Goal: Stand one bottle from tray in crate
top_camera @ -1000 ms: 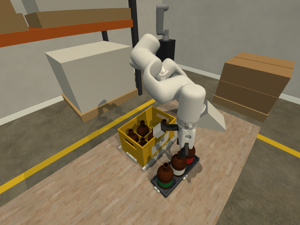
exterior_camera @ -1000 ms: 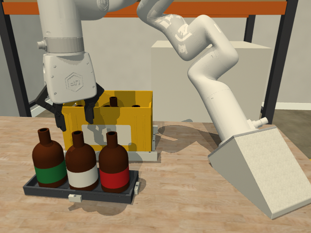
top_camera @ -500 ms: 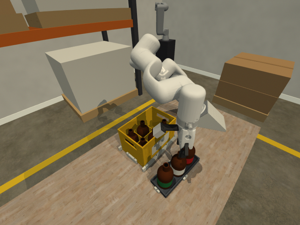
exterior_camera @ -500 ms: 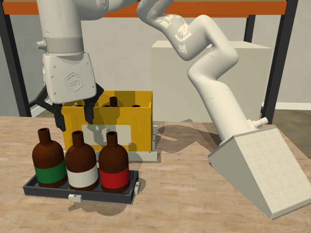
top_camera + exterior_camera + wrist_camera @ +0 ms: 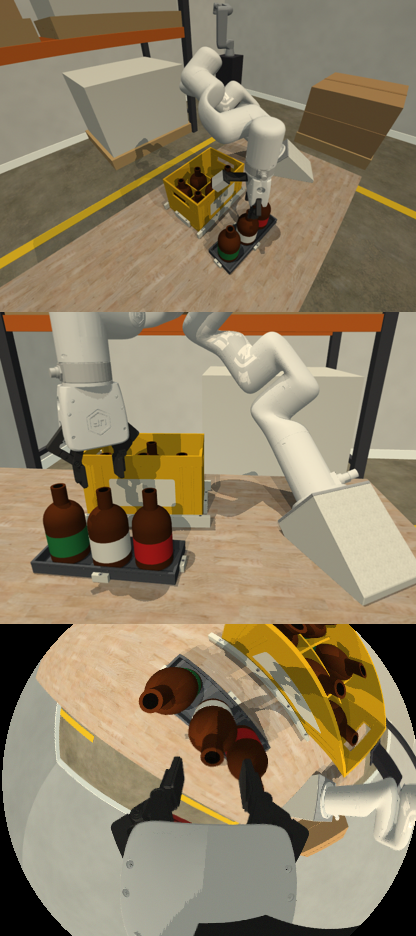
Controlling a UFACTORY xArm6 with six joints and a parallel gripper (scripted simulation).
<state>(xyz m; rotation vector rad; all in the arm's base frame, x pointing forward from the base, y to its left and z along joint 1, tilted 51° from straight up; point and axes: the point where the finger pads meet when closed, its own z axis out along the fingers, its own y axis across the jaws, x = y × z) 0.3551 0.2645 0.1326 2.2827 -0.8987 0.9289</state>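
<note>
Right now my hand is 180 mm above the dark tray. The rest, counted from my hand: yellow crate 230 mm to the right, 110 mm below, 50 mm behind.
</note>
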